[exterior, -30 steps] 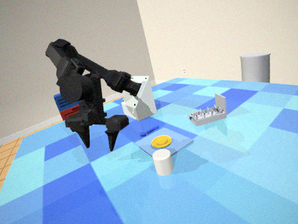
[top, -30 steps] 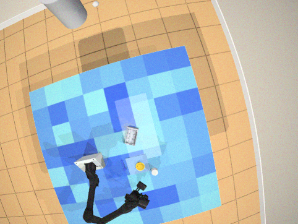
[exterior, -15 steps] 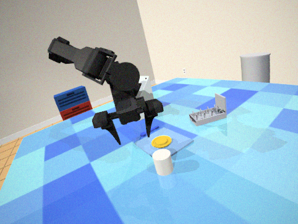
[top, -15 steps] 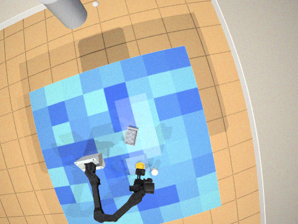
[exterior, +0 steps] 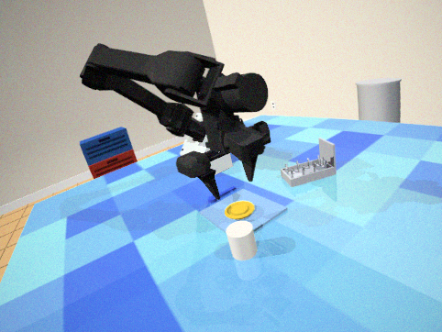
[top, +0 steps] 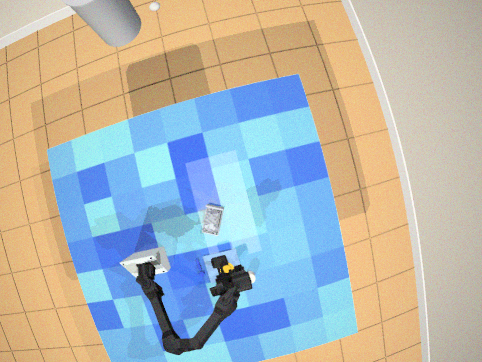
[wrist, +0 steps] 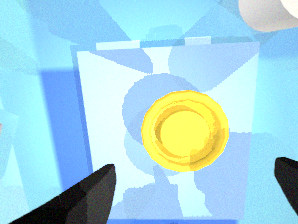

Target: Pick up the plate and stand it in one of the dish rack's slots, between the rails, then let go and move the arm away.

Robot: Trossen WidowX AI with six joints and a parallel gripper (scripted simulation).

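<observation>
Now: the yellow plate 5 cm below my gripper tip. The rest, counted from my gripper tip: pale blue mat: 6 cm below, 1 cm to the left, 1 cm behind; white cylinder: 9 cm ahead, 6 cm to the right, 4 cm below; grey dish rack: 22 cm to the left, 4 cm below.
</observation>
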